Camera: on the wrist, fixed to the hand. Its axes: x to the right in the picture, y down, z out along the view.
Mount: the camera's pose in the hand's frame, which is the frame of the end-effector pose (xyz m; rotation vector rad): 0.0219 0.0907 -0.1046 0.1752 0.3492 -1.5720
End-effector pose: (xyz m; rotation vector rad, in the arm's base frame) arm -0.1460 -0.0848 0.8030 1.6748 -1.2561 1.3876
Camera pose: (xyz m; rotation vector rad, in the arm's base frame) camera -0.2692 -0.0298 0.8412 1.6494 0.4790 0.6488
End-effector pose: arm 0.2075 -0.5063 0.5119 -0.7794 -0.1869 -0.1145
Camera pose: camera 0.2575 -0.5169 0.3814 -0.2667 -0.4337 -1.6809
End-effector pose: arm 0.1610 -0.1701 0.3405 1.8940 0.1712 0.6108
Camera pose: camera 0.1139 -0.1117 0.4589 1.2230 1.7434 -0.2059
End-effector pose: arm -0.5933 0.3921 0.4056 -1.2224 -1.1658 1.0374
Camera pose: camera -0.4842 0.4073 0.3189 -0.0758 -1.2474 -0.2680
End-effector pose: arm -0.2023 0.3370 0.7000 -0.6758 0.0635 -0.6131
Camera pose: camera -0.1639 0.3211 0.5661 -0.3242 -0.2276 -2.2143
